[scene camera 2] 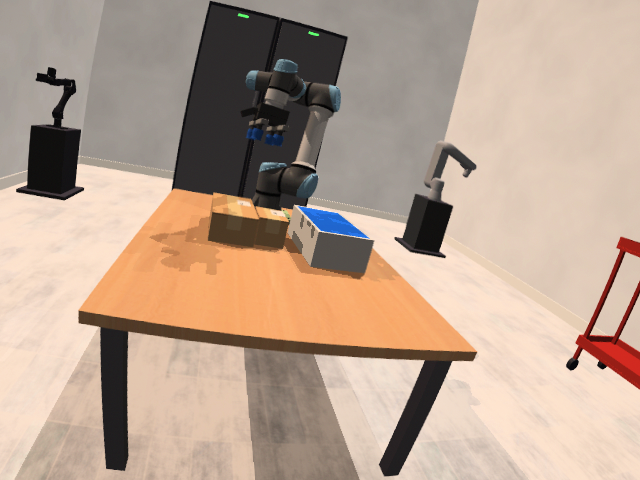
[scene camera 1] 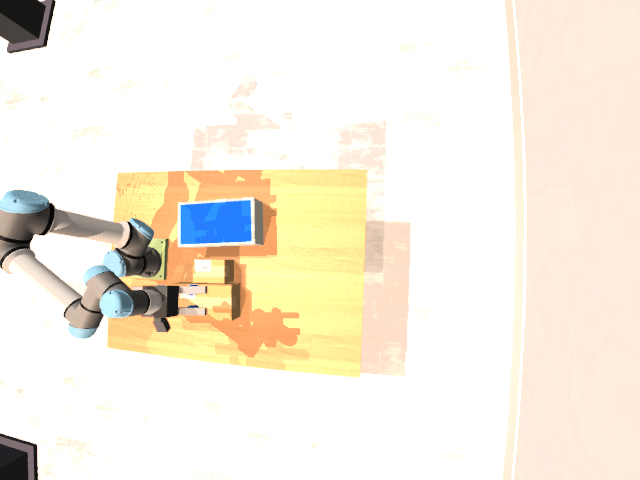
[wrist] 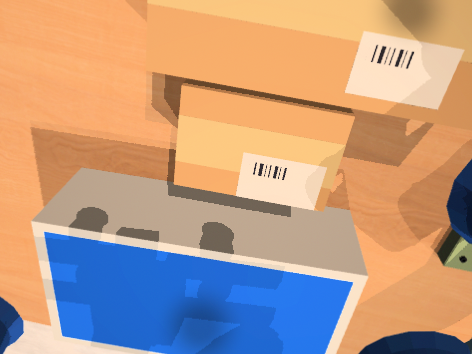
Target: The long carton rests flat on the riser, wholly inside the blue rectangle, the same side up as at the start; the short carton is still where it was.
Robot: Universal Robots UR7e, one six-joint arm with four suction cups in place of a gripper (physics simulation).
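Frame: origin at the arm's base, x right, y ahead, z up, level; metres.
Seen in the pictures: hand, its tool point: [scene camera 2: 262, 141] [wrist: 196, 265]; arm's base, origin of its link: [scene camera 1: 148, 262].
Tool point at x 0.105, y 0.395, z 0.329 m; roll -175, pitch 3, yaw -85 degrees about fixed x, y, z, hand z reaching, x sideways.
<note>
Offsets run from my tool point to a thing's middle. Level surfaces: height alone.
The long carton {dx +0.052, dy -0.064, dz -0.298 m} [scene camera 1: 222, 300] [scene camera 2: 222, 227] [wrist: 250, 35] lies flat on the table, label up, beside the short carton {dx -0.087, dy -0.024, dz -0.298 m} [scene camera 1: 217, 274] [scene camera 2: 271, 230] [wrist: 215, 137], with a narrow gap between them. The short carton lies flat, label up, between the long carton and the riser {dx -0.301, dy +0.004, dz -0.288 m} [scene camera 1: 260, 222] [scene camera 2: 338, 251] [wrist: 305, 235]. The riser is a pale box with the blue rectangle [scene camera 1: 217, 222] [scene camera 2: 333, 221] [wrist: 310, 300] on top, which bears no carton. My gripper [scene camera 1: 192, 300] [scene camera 2: 264, 136] is open, suction cups empty, high above the table. In the overhead view it hides part of the long carton. Blue cups show at the wrist view's edges.
The wooden table {dz -0.348 m} [scene camera 1: 320, 310] [scene camera 2: 258, 299] carries both cartons and the riser. The arm's green base plate [scene camera 1: 162, 258] [wrist: 462, 257] is at the table's end near the cartons. Dark cabinets [scene camera 2: 227, 77] stand behind the arm. A red cart [scene camera 2: 610, 351] stands at the right.
</note>
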